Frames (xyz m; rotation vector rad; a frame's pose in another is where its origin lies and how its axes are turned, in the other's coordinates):
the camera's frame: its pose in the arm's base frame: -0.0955 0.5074 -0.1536 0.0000 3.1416 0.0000
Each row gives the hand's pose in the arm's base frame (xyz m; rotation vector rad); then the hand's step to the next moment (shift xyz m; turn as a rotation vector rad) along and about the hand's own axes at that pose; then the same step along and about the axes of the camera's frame.
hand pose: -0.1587 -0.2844 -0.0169 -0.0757 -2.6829 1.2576
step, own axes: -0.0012 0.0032 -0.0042 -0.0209 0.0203 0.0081
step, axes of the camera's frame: -0.0018 0.0051 0.0000 -0.0185 0.0044 0.0235
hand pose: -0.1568 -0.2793 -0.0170 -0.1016 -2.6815 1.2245
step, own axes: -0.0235 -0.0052 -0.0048 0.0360 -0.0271 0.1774
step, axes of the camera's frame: -0.0241 -0.0032 -0.0036 0.0706 -0.1442 0.0879
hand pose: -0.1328 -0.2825 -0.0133 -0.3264 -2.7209 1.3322
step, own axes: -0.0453 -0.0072 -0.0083 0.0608 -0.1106 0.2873
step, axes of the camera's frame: -0.0445 -0.0084 -0.0112 0.1267 -0.2727 0.0897
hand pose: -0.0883 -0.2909 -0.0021 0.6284 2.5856 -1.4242
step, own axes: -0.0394 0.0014 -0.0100 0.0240 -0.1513 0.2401
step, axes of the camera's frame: -0.0372 -0.0027 -0.0163 0.1060 -0.2635 0.0210
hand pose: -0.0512 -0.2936 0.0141 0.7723 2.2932 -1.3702
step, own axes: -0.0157 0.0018 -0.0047 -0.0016 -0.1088 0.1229
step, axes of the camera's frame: -0.0133 0.0006 -0.0097 0.0627 -0.1506 -0.0186
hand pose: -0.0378 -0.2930 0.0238 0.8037 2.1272 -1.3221
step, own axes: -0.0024 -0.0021 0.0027 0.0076 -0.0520 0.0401
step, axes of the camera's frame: -0.0005 -0.0037 -0.0018 0.0378 -0.0532 -0.0106
